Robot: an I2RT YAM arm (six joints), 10 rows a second.
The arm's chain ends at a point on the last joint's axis. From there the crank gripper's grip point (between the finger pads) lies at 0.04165 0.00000 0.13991 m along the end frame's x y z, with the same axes.
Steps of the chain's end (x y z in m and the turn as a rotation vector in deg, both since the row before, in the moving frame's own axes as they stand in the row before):
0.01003, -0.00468, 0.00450, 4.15, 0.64, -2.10
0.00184, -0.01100, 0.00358, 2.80, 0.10, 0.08
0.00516, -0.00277, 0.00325, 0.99, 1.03, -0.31
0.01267, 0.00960, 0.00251, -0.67, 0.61, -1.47
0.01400, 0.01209, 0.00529, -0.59, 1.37, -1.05
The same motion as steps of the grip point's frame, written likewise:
0.01137, -0.01634, 0.00360, 4.15, 0.64, -2.10
0.00209, -0.01777, 0.00334, 2.80, 0.10, 0.08
0.00766, -0.00541, 0.00246, 0.99, 1.03, -0.31
0.01416, 0.01015, 0.00206, -0.67, 0.61, -1.47
0.01734, 0.01273, 0.00425, -0.59, 1.37, -1.05

